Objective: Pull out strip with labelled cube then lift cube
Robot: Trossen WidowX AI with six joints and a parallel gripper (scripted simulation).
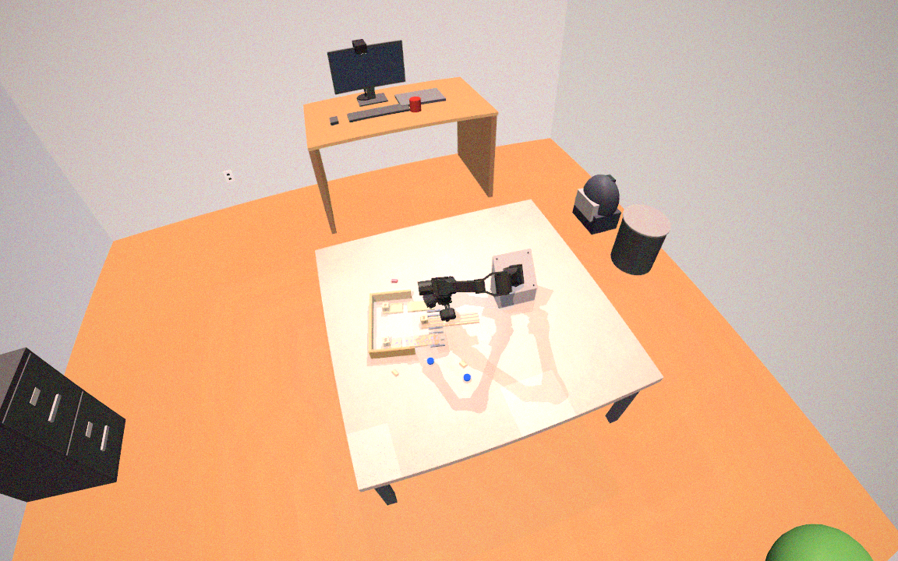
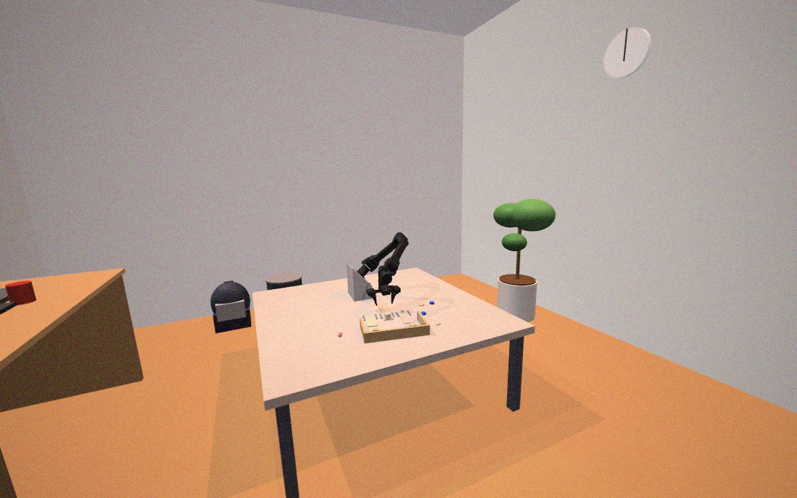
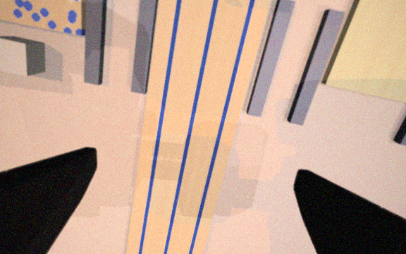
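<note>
The pale yellow strip lies 8 cm ahead of my gripper tip, 11 cm to the right of it and 5 cm below it. From my gripper tip the other things lie so: plain pale cube (4 cm ahead, 9 cm to the left, 4 cm below); then pink piece (17 cm ahead, 30 cm to the right, 4 cm below).
</note>
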